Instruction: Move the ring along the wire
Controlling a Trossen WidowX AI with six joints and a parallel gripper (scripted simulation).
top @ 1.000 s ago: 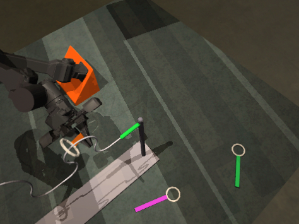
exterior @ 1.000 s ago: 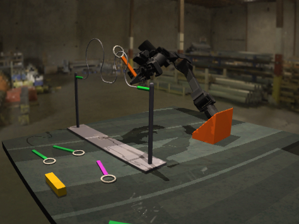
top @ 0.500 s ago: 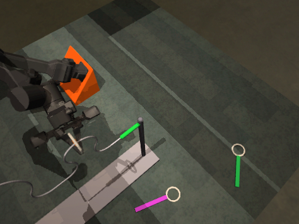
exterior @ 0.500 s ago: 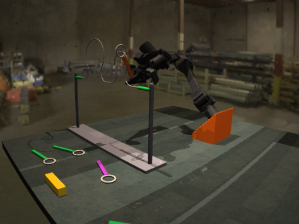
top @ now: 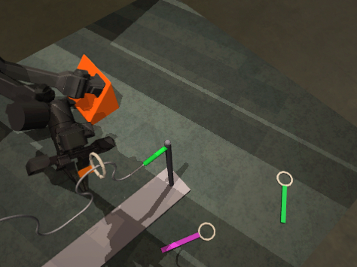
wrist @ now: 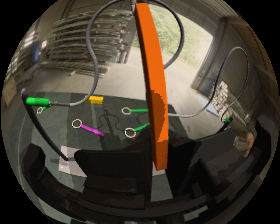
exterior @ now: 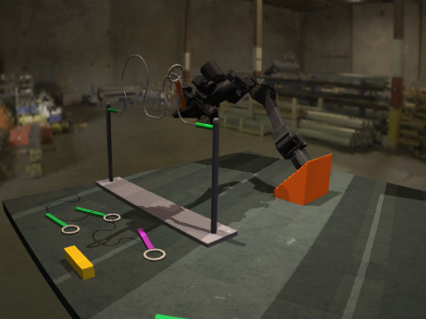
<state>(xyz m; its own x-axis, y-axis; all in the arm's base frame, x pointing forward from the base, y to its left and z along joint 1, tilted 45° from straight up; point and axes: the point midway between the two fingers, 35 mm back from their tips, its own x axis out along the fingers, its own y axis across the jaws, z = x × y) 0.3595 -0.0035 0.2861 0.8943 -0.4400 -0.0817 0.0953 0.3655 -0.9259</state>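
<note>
The orange-handled ring is 10 mm ahead of my gripper tip, 40 mm to the left of it and 90 mm above it. From my gripper tip the other things lie so: green-handled ring 270 mm ahead, 480 mm to the left, 290 mm below; then yellow block 380 mm ahead, 150 mm to the left, 280 mm below; then magenta-handled ring 190 mm ahead, 160 mm to the left, 290 mm below.
</note>
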